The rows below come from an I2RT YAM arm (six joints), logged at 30 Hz.
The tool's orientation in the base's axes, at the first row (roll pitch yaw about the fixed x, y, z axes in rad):
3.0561 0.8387 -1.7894
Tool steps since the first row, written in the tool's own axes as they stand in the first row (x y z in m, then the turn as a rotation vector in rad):
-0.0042 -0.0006 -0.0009 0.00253 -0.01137 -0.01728
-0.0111 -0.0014 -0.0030 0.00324 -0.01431 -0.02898
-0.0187 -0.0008 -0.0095 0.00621 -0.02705 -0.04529
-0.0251 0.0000 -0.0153 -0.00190 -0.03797 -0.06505
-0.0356 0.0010 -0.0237 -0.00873 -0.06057 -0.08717
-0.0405 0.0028 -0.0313 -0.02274 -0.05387 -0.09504
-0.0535 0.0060 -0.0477 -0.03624 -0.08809 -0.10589
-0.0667 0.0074 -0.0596 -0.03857 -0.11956 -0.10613
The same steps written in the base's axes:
0.0011 0.0020 0.0037 0.00951 -0.01622 0.00898
0.0028 0.0048 0.0102 0.01140 -0.02582 0.01607
0.0028 0.0050 0.0202 0.02228 -0.04182 0.02400
0.0025 0.0050 0.0289 0.03270 -0.05287 0.04257
0.0023 0.0058 0.0423 0.05427 -0.06831 0.06109
0.0007 0.0036 0.0511 0.04908 -0.06398 0.07713
-0.0019 0.0004 0.0719 0.08396 -0.06849 0.09245
-0.0022 0.0004 0.0897 0.11532 -0.07200 0.09254

